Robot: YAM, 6 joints.
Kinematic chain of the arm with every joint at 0, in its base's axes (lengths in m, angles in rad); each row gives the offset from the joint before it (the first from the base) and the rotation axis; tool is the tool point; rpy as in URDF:
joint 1: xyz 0 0 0.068 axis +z
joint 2: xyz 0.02 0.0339 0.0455 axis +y
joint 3: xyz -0.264 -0.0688 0 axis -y
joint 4: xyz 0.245 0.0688 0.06 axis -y
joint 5: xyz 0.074 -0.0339 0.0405 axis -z
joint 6: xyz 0.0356 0 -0.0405 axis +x
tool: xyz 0 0 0 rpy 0 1.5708 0
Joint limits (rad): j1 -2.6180..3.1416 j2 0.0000..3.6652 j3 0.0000..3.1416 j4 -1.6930..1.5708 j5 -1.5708..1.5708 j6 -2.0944..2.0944
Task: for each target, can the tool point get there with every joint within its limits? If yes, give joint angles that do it. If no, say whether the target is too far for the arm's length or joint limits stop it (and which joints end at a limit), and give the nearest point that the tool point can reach.
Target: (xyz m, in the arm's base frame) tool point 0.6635 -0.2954 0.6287
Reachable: no: too far | nearest point 0.4802 -0.2138 0.4823 | short by 0.248 m
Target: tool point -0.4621 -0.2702 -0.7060
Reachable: no: too far | nearest point -0.3348 -0.1958 -0.3525 | short by 0.383 m
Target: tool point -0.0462 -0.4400 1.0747
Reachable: no: too far | nearest point -0.0284 -0.2703 0.6865 | short by 0.424 m
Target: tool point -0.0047 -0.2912 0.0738
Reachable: yes | joints -1.4812 1.9076 0.7320 -0.0312 1.0446 -0.2005
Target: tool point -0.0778 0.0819 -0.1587
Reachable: yes | joints 2.1618 3.0862 0.9541 -0.5359 -0.5618 0.4477
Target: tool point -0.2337 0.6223 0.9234
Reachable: no: too far | nearest point -0.1441 0.3836 0.6031 | short by 0.409 m
